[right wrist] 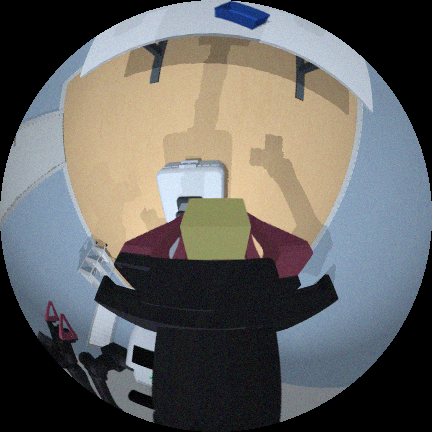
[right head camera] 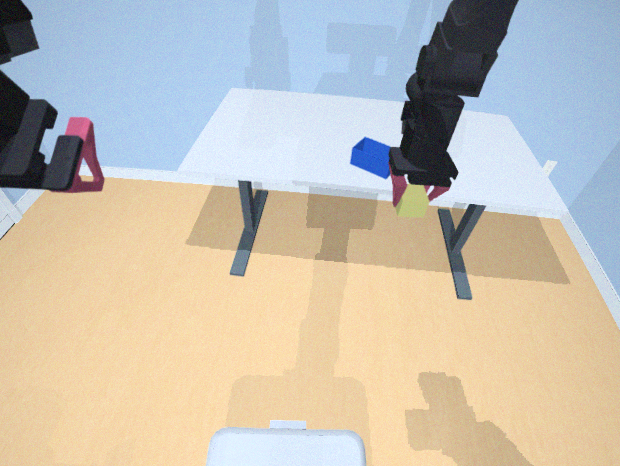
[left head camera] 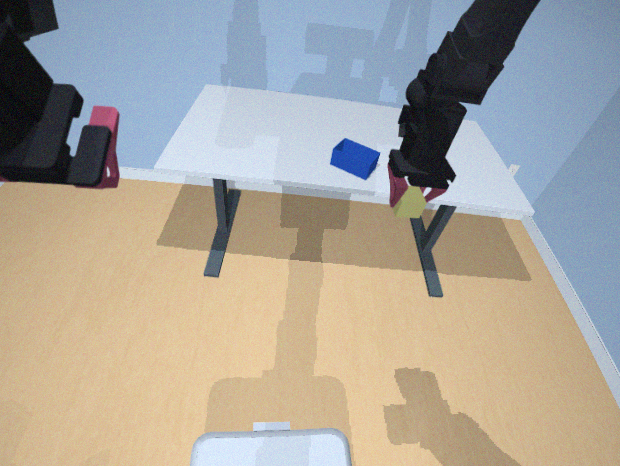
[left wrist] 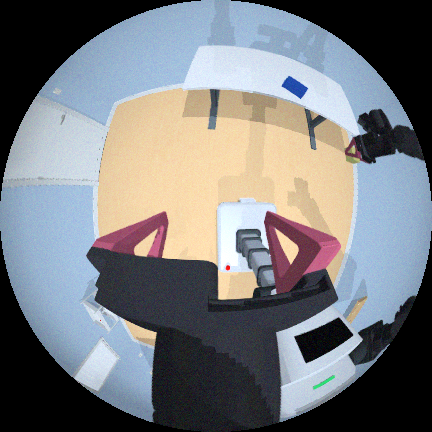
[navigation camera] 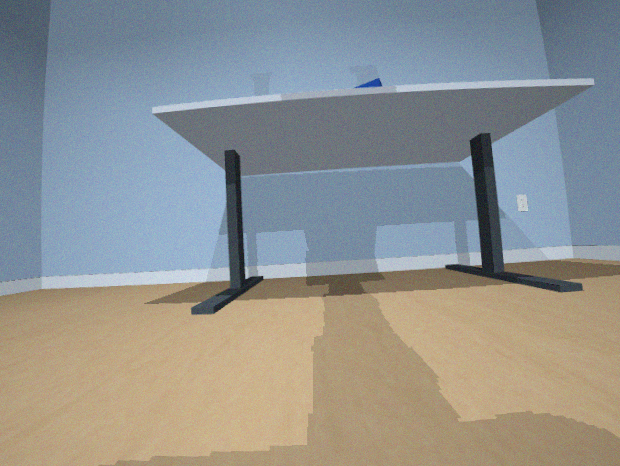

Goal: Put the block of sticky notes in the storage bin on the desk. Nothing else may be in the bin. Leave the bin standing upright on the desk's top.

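Frame: origin at the left arm's base, x ahead, y left, z up, level; metres.
Seen in the pictures: left gripper, fingertip midpoint: [right wrist: 55, 306] [right head camera: 59, 183] [left head camera: 67, 178] [left wrist: 215, 216]; right gripper, fingertip midpoint: [right wrist: 215, 216] [right head camera: 407, 205] [left head camera: 403, 206] [left wrist: 348, 154]; left arm's base, origin of the base link: [right wrist: 111, 359].
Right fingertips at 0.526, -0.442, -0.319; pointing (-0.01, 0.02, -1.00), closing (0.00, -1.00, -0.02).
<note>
Offsets run from my right fingertips to a thing's top centre, as dx, dy, dz. Level surfaces: height alone.
The blue storage bin @(+0.644, -0.090, -0.295) [left head camera: 353, 161] [right head camera: 369, 159] [left wrist: 294, 87] [right wrist: 240, 16] [navigation camera: 371, 83] stands on the white desk @(dz -0.370) [left head camera: 240, 150] [right head camera: 260, 150] [left wrist: 240, 67] [right wrist: 150, 30], looking upright with its opening up. Its floor is mostly hidden. My right gripper [left head camera: 414, 196] [right wrist: 215, 216] is shut on the yellow-green block of sticky notes @(-0.005, +0.000, +0.036) [right head camera: 412, 202] [left wrist: 353, 159] and holds it in the air. In both head views the block appears to the right of and below the bin, over the desk's front edge. My left gripper [left wrist: 215, 216] is open and empty, far left of the desk in the head views.
The dark desk legs [left head camera: 220, 225] [navigation camera: 234, 215] stand on the wooden floor @(dz -1.090) [left head camera: 150, 325] [navigation camera: 125, 375]. The robot's pale base [left head camera: 270, 448] [right head camera: 288, 448] shows at the bottom of both head views. Blue walls [left head camera: 150, 50] [navigation camera: 125, 150] rise behind the desk and at the right. A white shelf unit shows in the right wrist view.
</note>
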